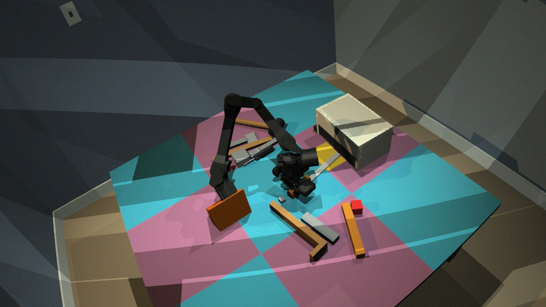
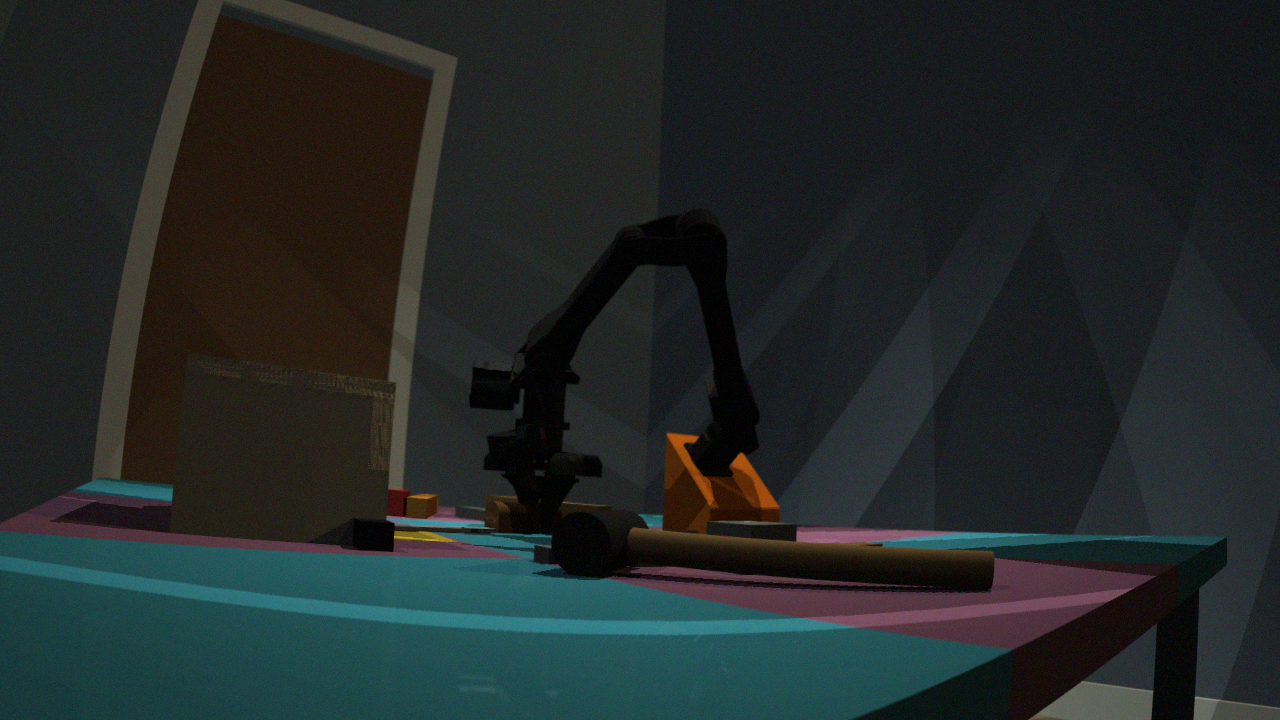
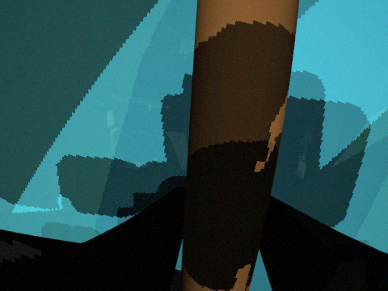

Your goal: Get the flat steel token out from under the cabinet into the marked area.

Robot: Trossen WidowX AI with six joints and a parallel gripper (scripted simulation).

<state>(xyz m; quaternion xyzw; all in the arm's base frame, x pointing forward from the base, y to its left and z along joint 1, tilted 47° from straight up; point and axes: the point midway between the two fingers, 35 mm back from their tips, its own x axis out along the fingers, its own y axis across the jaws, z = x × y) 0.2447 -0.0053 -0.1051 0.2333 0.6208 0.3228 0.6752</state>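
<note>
Now: the small grey cube 70 mm behind my gripper tip. Round my gripper tip: grey bar: 40 mm behind, 190 mm to the right; screwdriver: 20 mm behind, 270 mm to the left; red cube: 120 mm ahead, 230 mm to the right, 10 mm above.
</note>
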